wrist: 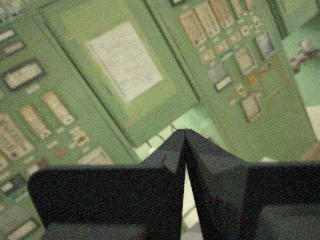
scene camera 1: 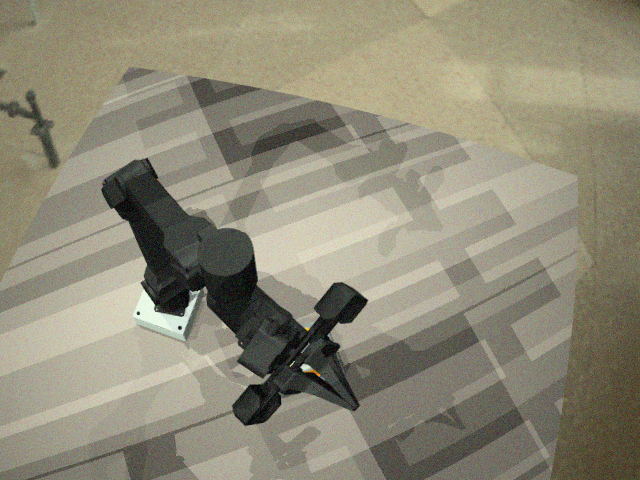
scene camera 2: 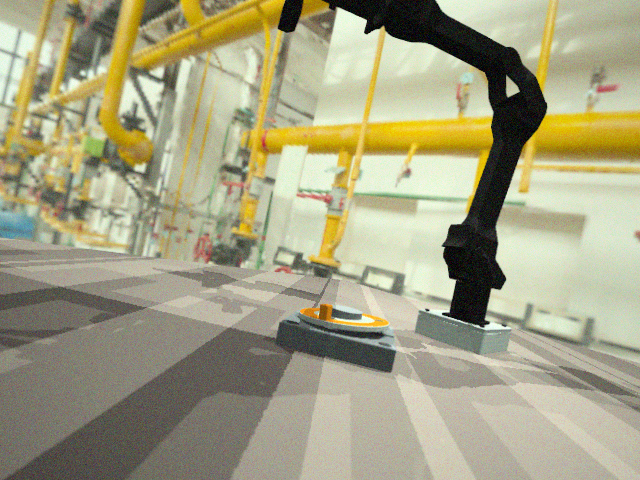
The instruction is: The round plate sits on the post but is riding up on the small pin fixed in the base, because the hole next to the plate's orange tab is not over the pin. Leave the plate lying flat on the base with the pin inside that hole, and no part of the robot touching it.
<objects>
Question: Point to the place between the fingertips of my gripper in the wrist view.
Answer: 184, 136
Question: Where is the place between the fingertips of my gripper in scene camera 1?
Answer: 356, 408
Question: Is my gripper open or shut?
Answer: Shut.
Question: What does my gripper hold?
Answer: Nothing.
</objects>
